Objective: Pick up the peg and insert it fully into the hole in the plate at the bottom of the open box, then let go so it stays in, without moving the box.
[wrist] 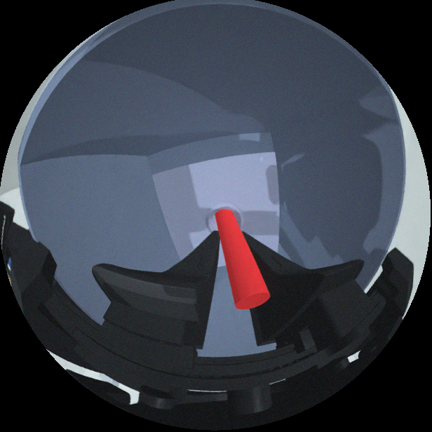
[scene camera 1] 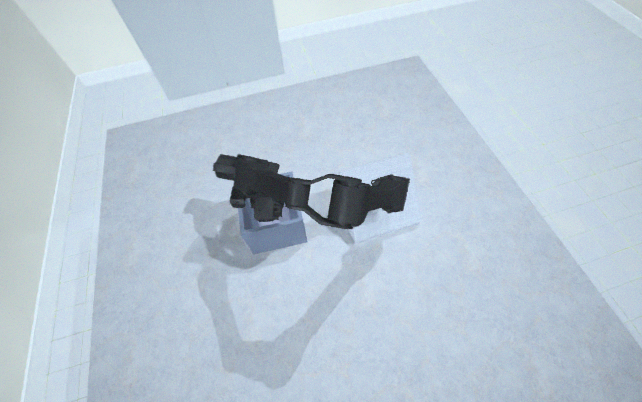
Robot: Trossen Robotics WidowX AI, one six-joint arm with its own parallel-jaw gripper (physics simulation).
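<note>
A red peg (wrist: 240, 255) is held between the black fingers of my gripper (wrist: 227, 236), which is shut on it. The peg leans in the wrist view, its far end over the round hole (wrist: 211, 220) in the pale plate (wrist: 230, 175). I cannot tell whether its tip is in the hole or above it. The plate lies at the bottom of the blue-grey open box (scene camera 1: 277, 241) (wrist: 90, 200). In the scene view the arm hangs over the box and hides the peg, the fingers and most of the box's inside.
The box's tall walls stand around the fingers. A pale square slab (scene camera 1: 385, 231) lies under the arm's base, right of the box in the scene view. The box stands on a grey mat (scene camera 1: 450, 310). A grey-blue panel (scene camera 1: 215, 45) stands at the back.
</note>
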